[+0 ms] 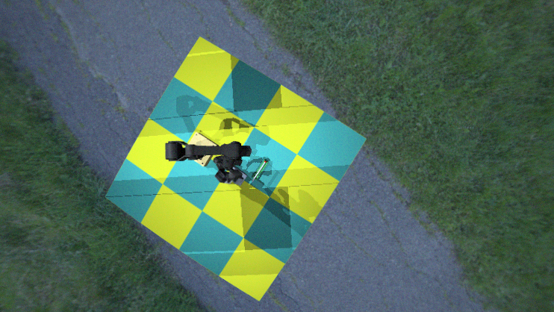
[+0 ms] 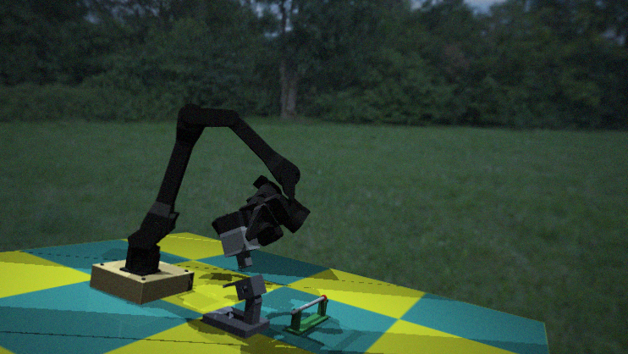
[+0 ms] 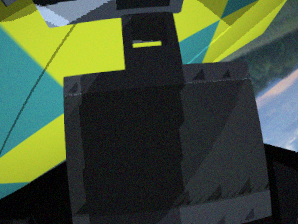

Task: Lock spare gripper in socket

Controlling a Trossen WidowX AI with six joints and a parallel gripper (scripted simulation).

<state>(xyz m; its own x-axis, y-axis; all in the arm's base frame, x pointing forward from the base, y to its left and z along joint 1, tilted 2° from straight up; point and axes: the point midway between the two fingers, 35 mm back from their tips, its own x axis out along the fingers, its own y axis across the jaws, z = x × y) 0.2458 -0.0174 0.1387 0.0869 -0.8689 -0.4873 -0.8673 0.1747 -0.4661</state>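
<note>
My gripper tip is now 140 mm short of the green cradle, 140 mm above it and 110 mm to the right of it. Round my gripper tip: socket 110 mm below, 30 mm ahead, 10 mm to the left; spare gripper 10 mm to the left.
</note>
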